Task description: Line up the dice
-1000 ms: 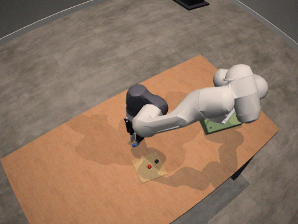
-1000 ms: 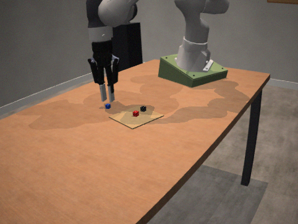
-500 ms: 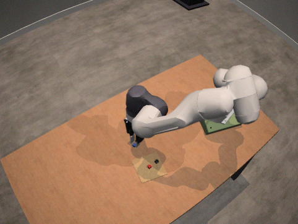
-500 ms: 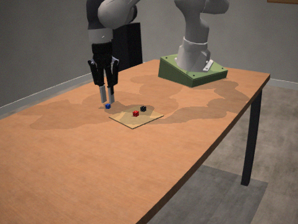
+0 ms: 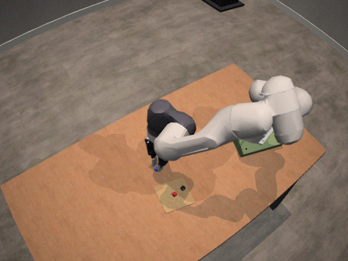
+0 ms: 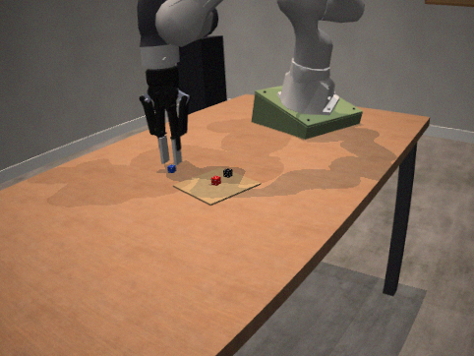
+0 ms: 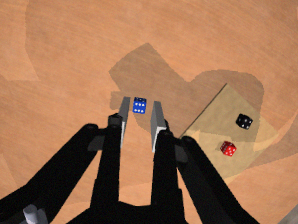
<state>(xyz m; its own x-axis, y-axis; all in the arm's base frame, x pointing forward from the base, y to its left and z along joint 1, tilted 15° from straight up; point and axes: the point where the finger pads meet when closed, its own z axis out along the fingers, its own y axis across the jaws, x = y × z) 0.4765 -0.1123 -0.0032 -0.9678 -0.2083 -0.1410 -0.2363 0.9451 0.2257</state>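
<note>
My gripper is now 50 mm above the blue die. Also, from my hand: red die 10 mm ahead, 150 mm to the left, 40 mm below; tan mat 10 mm ahead, 150 mm to the left, 50 mm below; black die 30 mm behind, 140 mm to the left, 40 mm below.
</note>
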